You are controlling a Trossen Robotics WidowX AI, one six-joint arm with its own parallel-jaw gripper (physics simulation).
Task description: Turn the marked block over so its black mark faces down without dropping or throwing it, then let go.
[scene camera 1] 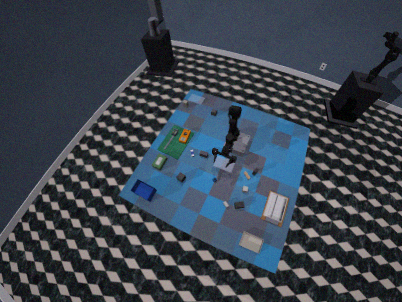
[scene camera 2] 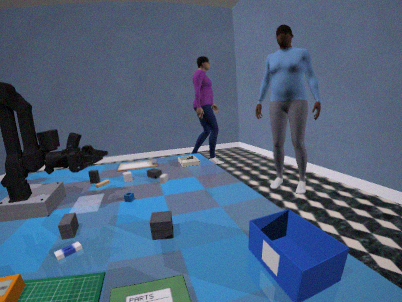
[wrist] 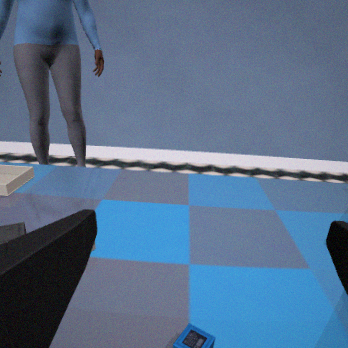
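Pixels of known places: gripper, between the fingertips: (scene camera 1: pixel 219 165) (scene camera 2: pixel 105 154) (wrist: pixel 213 227); arm's base, origin of its link: (scene camera 2: pixel 20 197).
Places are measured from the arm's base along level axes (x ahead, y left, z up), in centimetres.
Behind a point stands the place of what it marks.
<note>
The marked block (scene camera 1: pixel 215 180) @[x 39.8, y -7.1, z -3.9 cm] (scene camera 2: pixel 129 197) @[x 38.9, y -9.6, z -4.2 cm] (wrist: pixel 194 338) @[x 39.0, y -8.0, z -3.5 cm] is a small blue cube on the blue and grey checked table top. In the wrist view it shows at the bottom edge, partly cut off, with its black mark on the upper face. My gripper (scene camera 1: pixel 223 158) @[x 33.2, y -6.1, z 11.7 cm] (scene camera 2: pixel 106 153) @[x 33.2, y -6.1, z 11.7 cm] (wrist: pixel 213 227) @[x 33.2, y -6.1, z 11.7 cm] is open, with nothing between the fingers. It is raised above the table, pointing forward, and stands apart from the block. In the wrist view the block lies low in the picture, below the gap between the two fingertips.
Dark blocks (scene camera 2: pixel 161 225) @[x 43.0, y -36.3, z -2.0 cm] (scene camera 2: pixel 68 226) @[x 20.1, y -24.9, z -2.5 cm] (scene camera 2: pixel 154 173) @[x 53.7, y 10.7, z -3.4 cm], a white block (scene camera 2: pixel 127 176) @[x 41.4, y 14.6, z -3.6 cm] and a wooden piece (scene camera 2: pixel 102 183) @[x 29.5, y 15.3, z -5.0 cm] lie around. A blue and white cylinder (scene camera 2: pixel 68 250) @[x 20.3, y -32.4, z -4.9 cm], a green mat (scene camera 2: pixel 75 287) @[x 22.5, y -44.1, z -5.8 cm], a blue bin (scene camera 1: pixel 144 190) @[x 60.9, y -60.2, z -5.9 cm] (scene camera 2: pixel 325 272) @[x 60.3, y -67.0, z -1.5 cm] and a beige tray (scene camera 1: pixel 251 242) @[x 78.8, y 27.6, z -5.8 cm] (wrist: pixel 15 181) @[x 75.5, y 20.2, z -4.4 cm] stand farther out.
</note>
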